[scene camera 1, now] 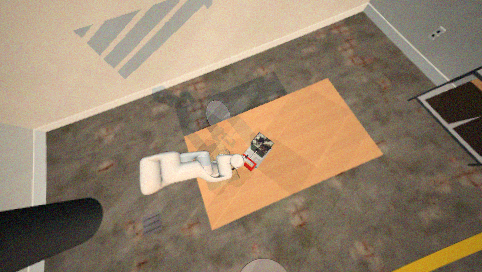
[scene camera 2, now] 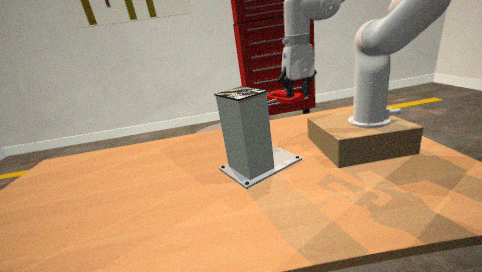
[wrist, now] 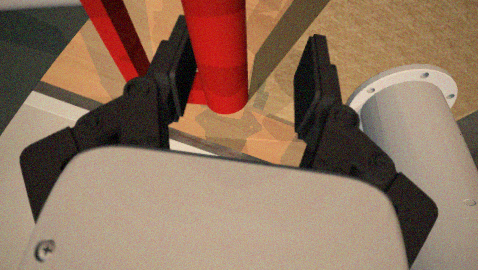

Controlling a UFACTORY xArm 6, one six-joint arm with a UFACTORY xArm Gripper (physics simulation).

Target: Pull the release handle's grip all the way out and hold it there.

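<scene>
The release handle is a red frame (scene camera 1: 250, 168) (scene camera 2: 280, 94) near the top of a grey-green post (scene camera 2: 245, 135), extending from its side towards the robot. Its round red grip (wrist: 220, 60) lies between my fingers in the wrist view. My gripper (scene camera 2: 298, 91) (wrist: 249, 47) points down, with its fingers well apart. The left finger is against or very near the grip; a wide gap shows between the grip and the right finger. In scene camera 1 the arm hides the fingers. I cannot tell whether the handle is at the end of its travel.
The post's light base plate (scene camera 2: 287, 158) is bolted to the wooden table (scene camera 1: 320, 125) (scene camera 2: 125, 200). The robot's base (scene camera 2: 371, 95) (wrist: 415, 120) stands on a wooden block (scene camera 2: 380, 150) beside the post. A red tool cabinet (scene camera 2: 260, 55) stands behind, by the wall.
</scene>
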